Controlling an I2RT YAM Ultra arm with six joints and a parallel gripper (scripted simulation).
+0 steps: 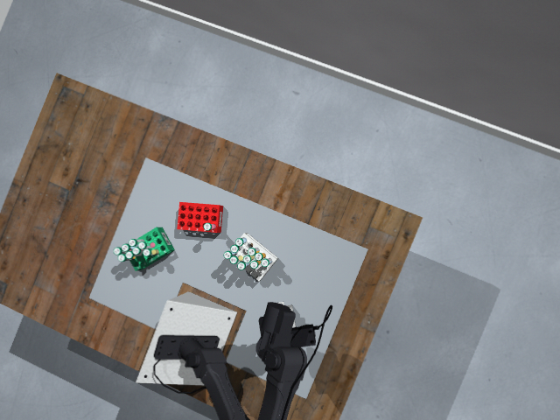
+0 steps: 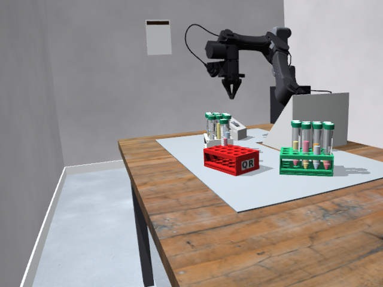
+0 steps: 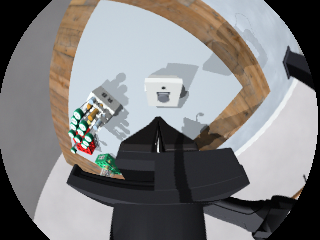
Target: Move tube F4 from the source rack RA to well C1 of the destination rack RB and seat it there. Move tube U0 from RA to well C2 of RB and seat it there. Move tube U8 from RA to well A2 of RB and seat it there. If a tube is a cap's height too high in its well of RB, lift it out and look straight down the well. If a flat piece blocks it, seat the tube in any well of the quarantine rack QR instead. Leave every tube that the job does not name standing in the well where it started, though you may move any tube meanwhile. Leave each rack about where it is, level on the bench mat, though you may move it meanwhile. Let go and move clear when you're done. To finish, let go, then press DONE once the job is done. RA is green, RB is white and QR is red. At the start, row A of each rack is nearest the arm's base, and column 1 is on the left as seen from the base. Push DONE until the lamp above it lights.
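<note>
Now: the DONE button 11 cm below my hand, 1 cm to the left of it and 1 cm behind it. The rest, counted from my hand: tube (20 cm to the left, 14 cm ahead, 10 cm below); tube with yellow filling (19 cm to the left, 17 cm ahead, 10 cm below); white rack RB (15 cm to the left, 14 cm below, 14 cm ahead).
</note>
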